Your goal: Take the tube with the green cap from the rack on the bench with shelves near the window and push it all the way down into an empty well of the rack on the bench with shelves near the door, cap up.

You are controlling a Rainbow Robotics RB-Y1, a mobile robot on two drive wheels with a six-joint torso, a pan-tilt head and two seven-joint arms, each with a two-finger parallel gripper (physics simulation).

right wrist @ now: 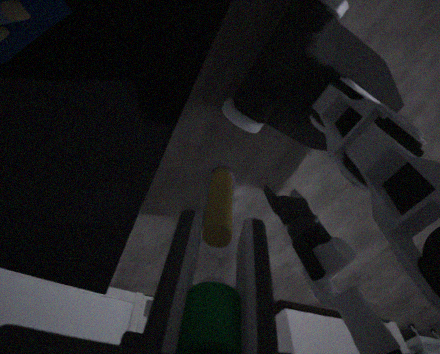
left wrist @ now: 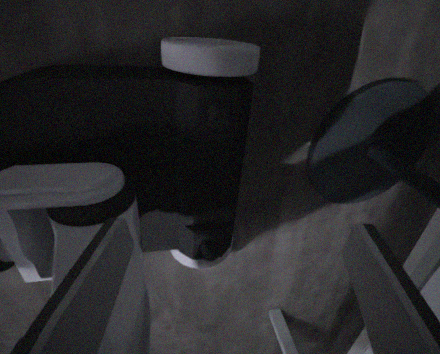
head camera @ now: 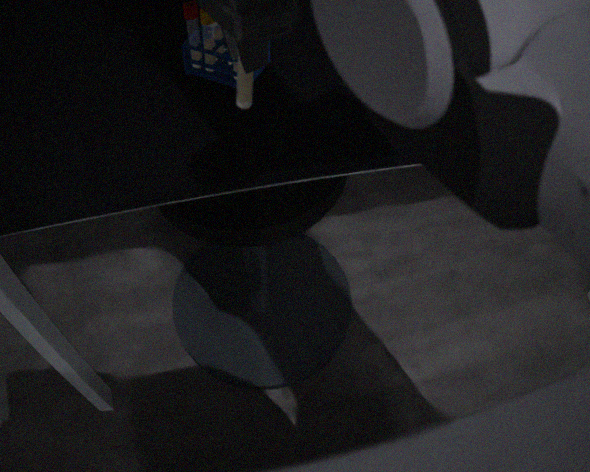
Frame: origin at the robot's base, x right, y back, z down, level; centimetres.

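Seen in the pictures: left gripper, fingertip midpoint: [right wrist: 279, 189] [left wrist: 235, 235]; right gripper, fingertip midpoint: [right wrist: 221, 228] [head camera: 248, 61]; robot's base, link origin: [right wrist: 273, 56].
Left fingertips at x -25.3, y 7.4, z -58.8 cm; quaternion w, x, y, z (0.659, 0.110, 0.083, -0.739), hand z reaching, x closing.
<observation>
Offsets run from my left fingertips to a thing's middle. Level surfaces: height alone.
My right gripper [head camera: 248, 64] [right wrist: 221, 228] is shut on the green-capped tube @[dx +26.5, dy -37.1, dz -52.4 cm] [head camera: 244, 92] [right wrist: 211, 317]. In the right wrist view its green cap is between the fingers at the bottom and its yellowish body points away. In the head view the tube's lower end hangs in front of the blue rack @[dx +24.6, dy -57.8, dz -35.5 cm] [head camera: 210, 74] [right wrist: 42, 31]; the gripper hides part of the rack and the cap. Red- and yellow-capped tubes stand in the rack. It shows partly at the top left of the right wrist view. My left gripper [left wrist: 235, 235] is open, with nothing between its fingers.
The rack stands on a dark bench top @[dz -32.7 cm] [head camera: 90, 150] [right wrist: 90, 165], whose front edge crosses the head view. A round grey-blue base @[dx +26.1, dy -65.9, dz +57.2 cm] [head camera: 220, 330] [left wrist: 370, 145] stands on the floor below. A pale beam [head camera: 55, 345] is at the lower left. The picture is very dark.
</observation>
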